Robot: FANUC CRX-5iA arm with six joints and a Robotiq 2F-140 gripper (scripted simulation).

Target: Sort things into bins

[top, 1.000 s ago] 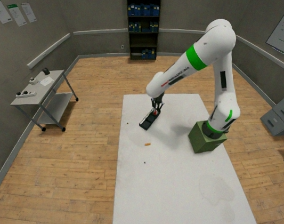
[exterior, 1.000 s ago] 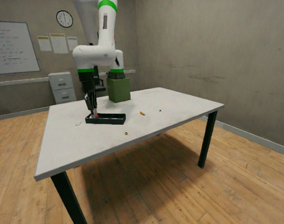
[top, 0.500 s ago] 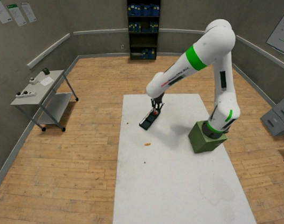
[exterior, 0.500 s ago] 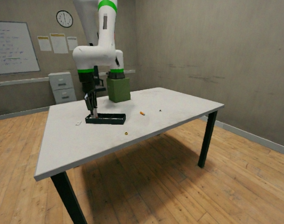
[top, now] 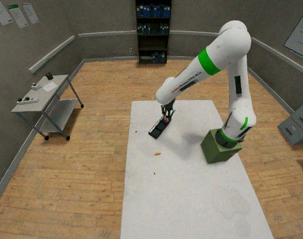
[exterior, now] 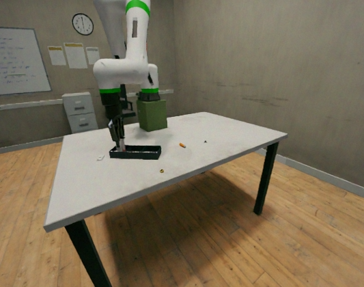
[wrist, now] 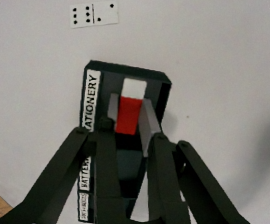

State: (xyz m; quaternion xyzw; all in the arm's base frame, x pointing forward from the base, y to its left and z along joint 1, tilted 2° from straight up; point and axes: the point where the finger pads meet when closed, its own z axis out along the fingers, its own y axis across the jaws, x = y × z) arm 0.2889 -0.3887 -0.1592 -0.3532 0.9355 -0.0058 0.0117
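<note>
Now: the red piece 1 cm behind my hand and 4 cm below it. The rest, counted from my hand: small white object: 3 cm behind, 10 cm to the right, 4 cm below; yellow ring: 29 cm ahead, 5 cm to the left, 5 cm below; black bin tray: 7 cm ahead, 5 cm to the left, 3 cm below.
</note>
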